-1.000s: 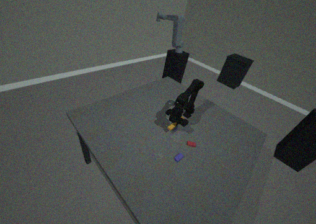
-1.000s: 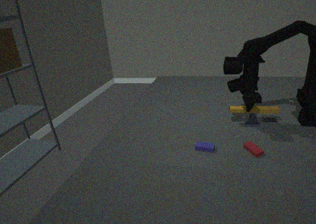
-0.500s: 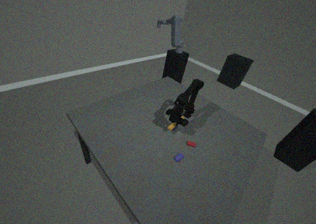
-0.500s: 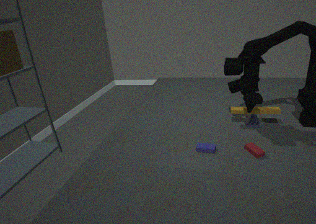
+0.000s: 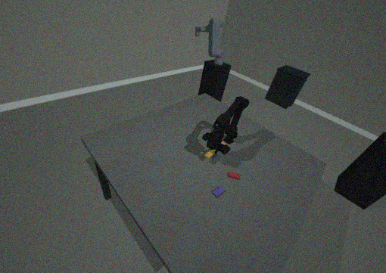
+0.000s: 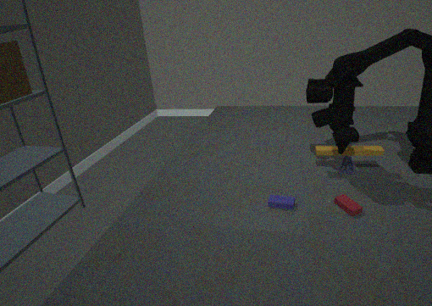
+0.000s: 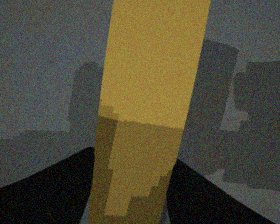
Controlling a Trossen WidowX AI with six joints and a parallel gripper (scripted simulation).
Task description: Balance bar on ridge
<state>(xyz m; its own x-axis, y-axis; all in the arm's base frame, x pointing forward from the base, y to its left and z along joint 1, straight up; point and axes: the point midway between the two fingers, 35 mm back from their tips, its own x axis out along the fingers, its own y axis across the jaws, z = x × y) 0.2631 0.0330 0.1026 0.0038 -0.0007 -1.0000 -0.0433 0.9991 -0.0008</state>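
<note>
My gripper tip is now 30 mm past the yellow bar. Also, from my gripper tip: purple block (160 mm ahead, 190 mm to the left, 60 mm below); red block (10 mm behind, 190 mm to the left, 60 mm below).
</note>
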